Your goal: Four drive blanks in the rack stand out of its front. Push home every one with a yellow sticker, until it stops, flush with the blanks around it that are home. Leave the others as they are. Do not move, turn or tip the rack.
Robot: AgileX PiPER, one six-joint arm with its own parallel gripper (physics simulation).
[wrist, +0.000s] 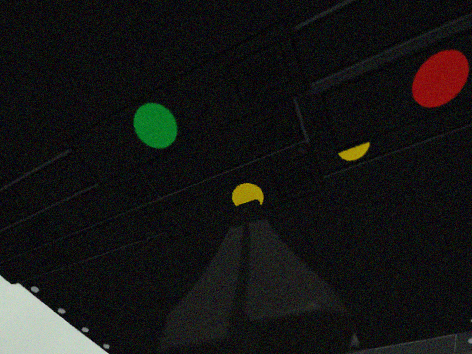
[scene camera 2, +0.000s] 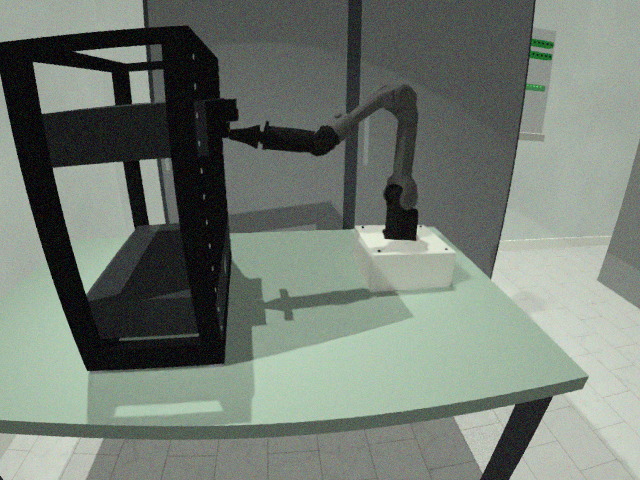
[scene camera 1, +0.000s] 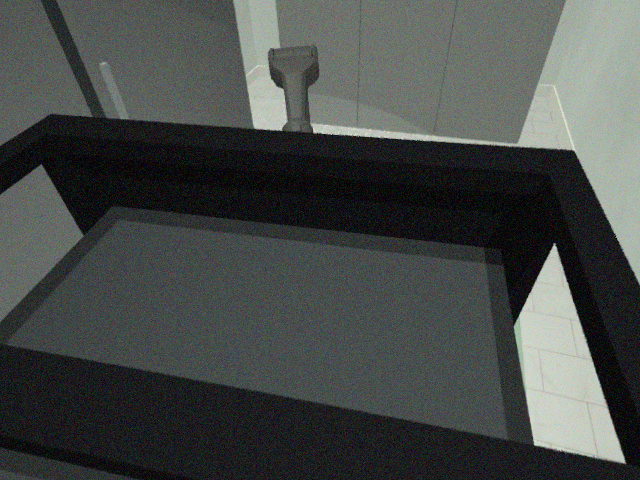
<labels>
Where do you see a black rack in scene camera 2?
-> At 167,279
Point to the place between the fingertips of the gripper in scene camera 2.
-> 229,134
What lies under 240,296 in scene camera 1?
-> A black rack.
</labels>
